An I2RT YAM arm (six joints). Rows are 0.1 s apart.
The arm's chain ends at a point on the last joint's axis. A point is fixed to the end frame.
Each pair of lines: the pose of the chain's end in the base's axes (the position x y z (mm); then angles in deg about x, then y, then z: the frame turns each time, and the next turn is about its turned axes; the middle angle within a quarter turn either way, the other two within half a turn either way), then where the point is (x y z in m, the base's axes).
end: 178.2 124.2 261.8 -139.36 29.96 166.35
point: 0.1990 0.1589 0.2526
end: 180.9 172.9 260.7 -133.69 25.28 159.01
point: 0.1969 0.2105 0.2533
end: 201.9 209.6 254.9 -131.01 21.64 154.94
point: 0.2144 0.2486 0.2483
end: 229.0 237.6 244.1 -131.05 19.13 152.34
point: 0.2392 0.2772 0.2369
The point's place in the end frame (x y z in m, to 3 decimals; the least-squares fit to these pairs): -0.008 0.019 0.036
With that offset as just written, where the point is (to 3 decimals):
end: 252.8 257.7 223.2 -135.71 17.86 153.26
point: 0.263 0.297 0.213
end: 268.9 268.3 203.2 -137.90 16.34 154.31
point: 0.278 0.307 0.191
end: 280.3 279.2 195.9 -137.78 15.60 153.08
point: 0.289 0.318 0.184
